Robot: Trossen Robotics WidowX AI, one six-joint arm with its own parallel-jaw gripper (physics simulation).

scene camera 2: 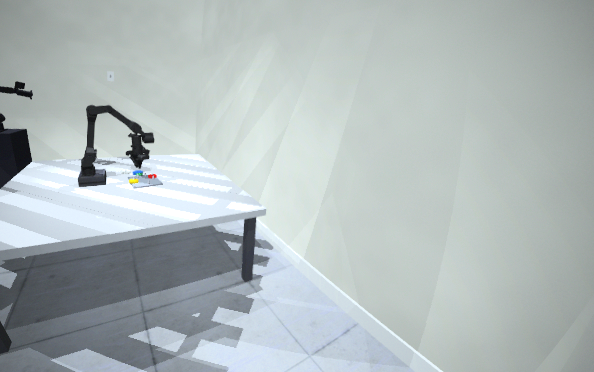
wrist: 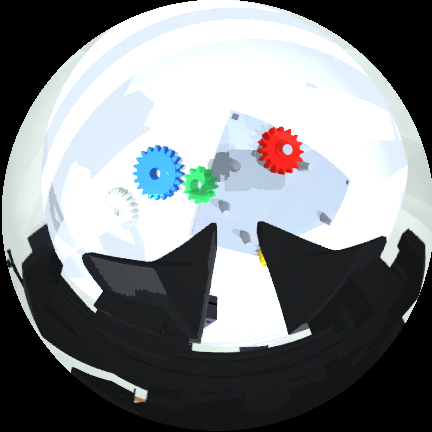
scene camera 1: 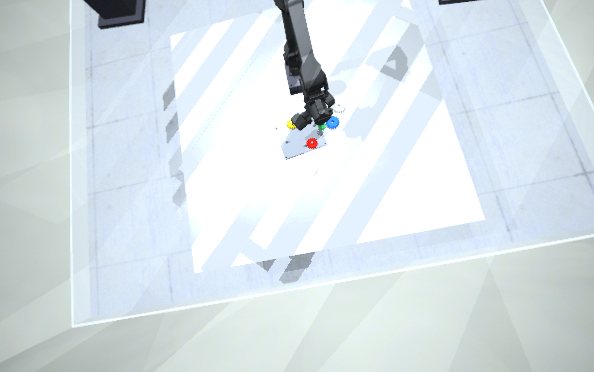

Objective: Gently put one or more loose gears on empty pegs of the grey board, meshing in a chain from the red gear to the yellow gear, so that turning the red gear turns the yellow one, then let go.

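Frame: origin at the arm's base, x right, y ahead, z up, level; centimetres.
Seen in the pictures: gripper, fingertip midpoint: (scene camera 2: 138, 168) (wrist: 236, 227) (scene camera 1: 312, 120); arm's base at its link origin: (scene camera 2: 88, 174) (scene camera 1: 295, 69).
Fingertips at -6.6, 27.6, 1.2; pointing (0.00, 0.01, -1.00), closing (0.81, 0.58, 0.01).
Note:
Offsets run from my fingertips to a thing's middle, as dx, dy, dz. Level surfaces: height alone.
My gripper (scene camera 2: 139, 166) (wrist: 236, 227) is partly open and empty, above the grey board {+6.3, +3.4, -5.3} (scene camera 1: 296, 151) (wrist: 295, 200). The red gear {+0.9, +8.4, -5.2} (scene camera 1: 312, 143) (scene camera 2: 152, 176) (wrist: 280, 150) sits on a board peg. The yellow gear {+9.8, -2.2, -5.1} (scene camera 1: 291, 124) (scene camera 2: 133, 181) (wrist: 263, 258) is at the board's far edge, mostly hidden by a finger in the wrist view. Several bare pegs show. The small green gear {-4.3, +0.0, -5.4} (scene camera 1: 322, 126) (wrist: 200, 185) lies across the board's side edge, close beside the large blue gear {-9.4, -1.5, -6.0} (scene camera 1: 332, 122) (scene camera 2: 137, 172) (wrist: 158, 173); I cannot tell if they touch.
A white gear {-13.2, -9.4, -6.0} (scene camera 1: 339, 107) (wrist: 121, 206) lies on the white table beyond the blue gear, hard to see against it. The arm's base (scene camera 2: 92, 178) stands on the table {dz -6.8} (scene camera 2: 175, 210) behind the board. Striped shadows cross the table.

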